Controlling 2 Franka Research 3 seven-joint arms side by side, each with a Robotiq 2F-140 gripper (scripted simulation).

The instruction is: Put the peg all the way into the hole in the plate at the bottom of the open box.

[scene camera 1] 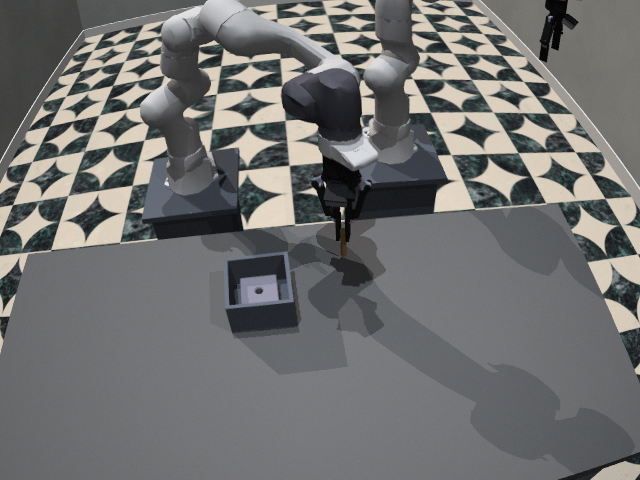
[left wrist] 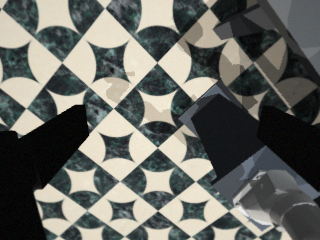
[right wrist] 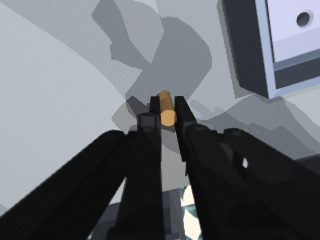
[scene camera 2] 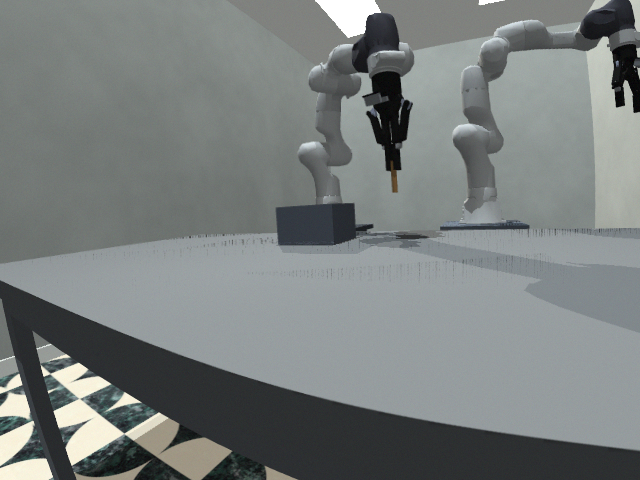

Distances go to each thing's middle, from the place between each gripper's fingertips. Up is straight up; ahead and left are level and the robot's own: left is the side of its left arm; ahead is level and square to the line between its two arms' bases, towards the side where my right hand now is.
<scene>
My right gripper is now 210 mm to the left of the pale plate [scene camera 1: 262,288], 160 mm above it and 20 mm short of it. Also, from my right hand: dark blue-grey box [scene camera 1: 279,314] (210 mm to the right, 180 mm below, 20 mm ahead).
My left hand is 1040 mm to the left of the pale plate, 490 mm short of it and 370 mm above it. Round my left hand: dark blue-grey box (1040 mm to the right, 490 mm ahead, 390 mm below).
</scene>
